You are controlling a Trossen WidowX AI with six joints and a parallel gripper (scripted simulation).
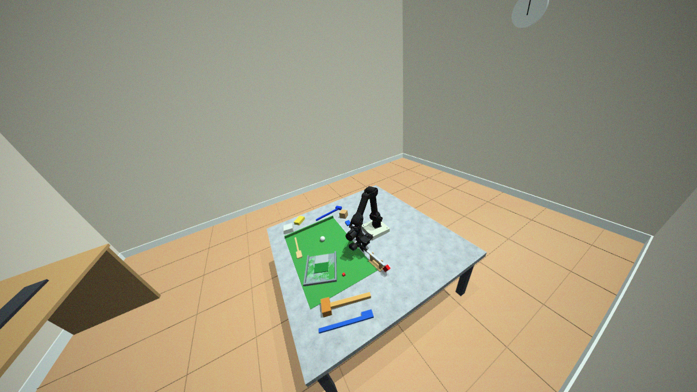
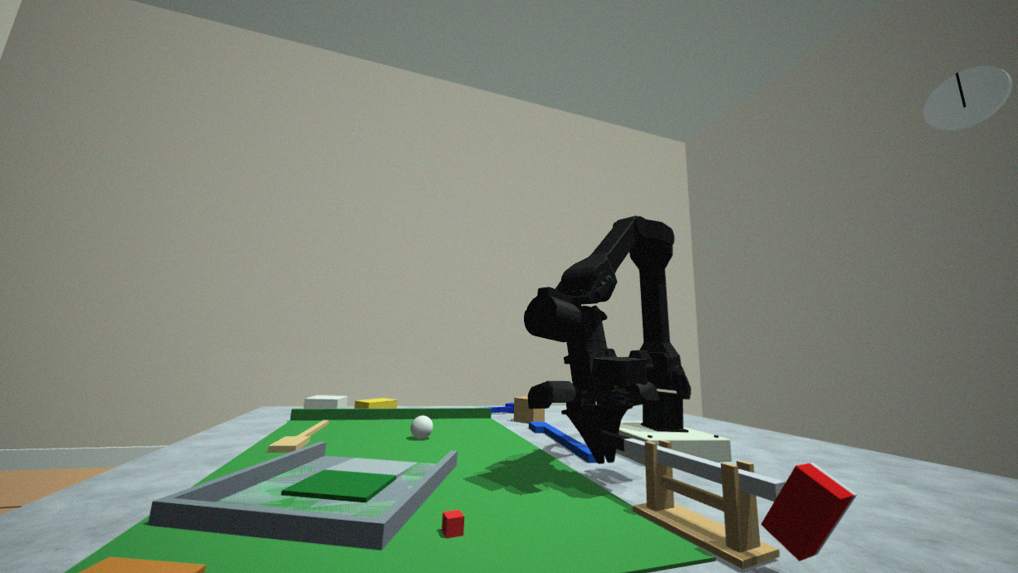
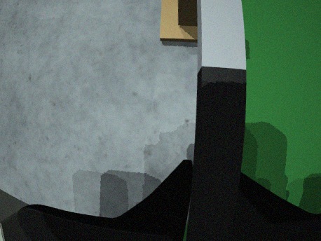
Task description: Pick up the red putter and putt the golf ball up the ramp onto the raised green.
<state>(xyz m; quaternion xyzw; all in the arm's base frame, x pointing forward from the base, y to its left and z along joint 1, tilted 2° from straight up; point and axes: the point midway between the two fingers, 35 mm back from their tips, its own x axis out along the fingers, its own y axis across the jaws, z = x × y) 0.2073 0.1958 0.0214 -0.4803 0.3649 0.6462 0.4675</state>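
The red putter lies 4 cm behind my gripper tip, 11 cm to the left of it and 3 cm above it. From my gripper tip the other things lie so: red cube 20 cm ahead, 11 cm to the left, 2 cm below; then green mat 27 cm ahead, 15 cm to the right, 3 cm below; then wooden rack 4 cm behind, 13 cm to the left.
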